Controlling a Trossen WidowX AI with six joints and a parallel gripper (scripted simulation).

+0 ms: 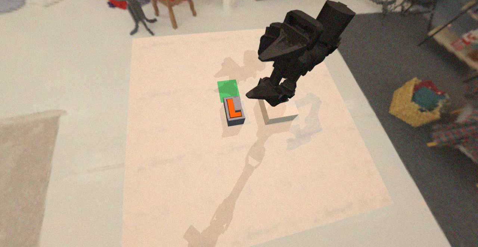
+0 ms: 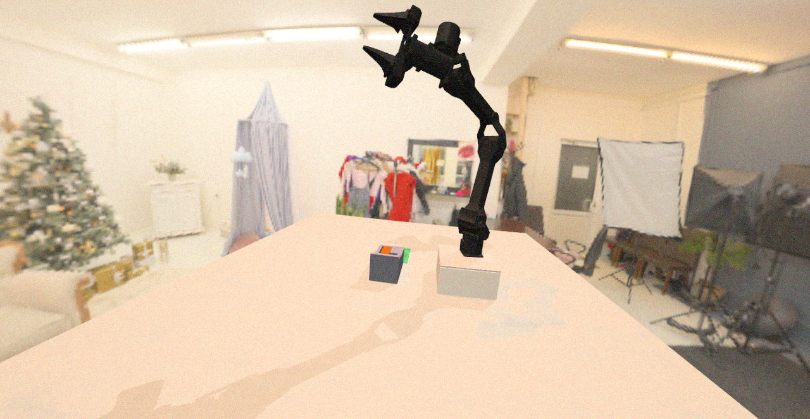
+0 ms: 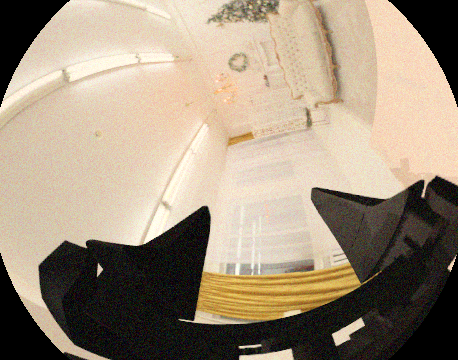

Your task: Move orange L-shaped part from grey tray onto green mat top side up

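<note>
The orange L-shaped part lies 70 mm behind my gripper tip, 200 mm to the right of it and 610 mm below it. Round my gripper tip: green mat 90 mm behind, 370 mm to the right, 670 mm below.
</note>
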